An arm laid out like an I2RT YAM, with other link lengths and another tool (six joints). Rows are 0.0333 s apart.
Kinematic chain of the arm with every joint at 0, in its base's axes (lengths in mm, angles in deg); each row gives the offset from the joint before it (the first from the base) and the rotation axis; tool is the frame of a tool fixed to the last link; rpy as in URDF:
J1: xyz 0 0 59.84 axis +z
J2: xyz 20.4 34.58 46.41 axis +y
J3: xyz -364.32 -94.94 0 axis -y
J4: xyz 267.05 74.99 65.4 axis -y
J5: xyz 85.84 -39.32 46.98 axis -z
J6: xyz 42.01 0 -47.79 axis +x
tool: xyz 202 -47 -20 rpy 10.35 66.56 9.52
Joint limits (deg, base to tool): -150..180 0..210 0..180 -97..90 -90..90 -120..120
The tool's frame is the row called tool.
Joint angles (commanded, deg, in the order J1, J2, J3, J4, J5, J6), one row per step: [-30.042, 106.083, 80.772, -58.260, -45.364, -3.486]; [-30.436, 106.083, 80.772, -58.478, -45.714, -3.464]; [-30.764, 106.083, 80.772, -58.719, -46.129, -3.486]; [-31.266, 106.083, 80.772, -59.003, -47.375, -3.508]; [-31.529, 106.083, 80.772, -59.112, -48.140, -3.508]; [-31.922, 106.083, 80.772, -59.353, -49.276, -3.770]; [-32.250, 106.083, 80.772, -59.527, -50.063, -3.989]
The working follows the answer.
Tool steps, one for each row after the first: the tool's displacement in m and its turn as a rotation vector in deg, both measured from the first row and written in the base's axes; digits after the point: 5 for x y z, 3 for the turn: [-0.00114, -0.00110, 0.00080, 0.420, 0.026, -0.371]; [-0.00211, -0.00150, 0.00177, 0.888, 0.011, -0.639]; [-0.00225, -0.00040, 0.00484, 2.090, -0.393, -0.997]; [-0.00196, 0.00039, 0.00679, 2.798, -0.694, -1.181]; [-0.00170, 0.00154, 0.00970, 3.774, -1.235, -1.287]; [-0.00161, 0.00190, 0.01176, 4.434, -1.635, -1.395]
Tool pose at each row, in the base's axes (x y z in m, rotation vector in deg; rounded; the steps above come from the unrounded poses): [0.40870, -0.10337, 0.10956, 43.599, 127.224, 46.212]; [0.40756, -0.10447, 0.11036, 44.204, 126.940, 46.516]; [0.40658, -0.10486, 0.11132, 44.702, 126.661, 46.935]; [0.40645, -0.10377, 0.11440, 45.420, 125.795, 48.243]; [0.40674, -0.10297, 0.11635, 45.778, 125.237, 49.037]; [0.40700, -0.10182, 0.11926, 46.040, 124.433, 50.225]; [0.40709, -0.10147, 0.12132, 46.234, 123.833, 51.013]

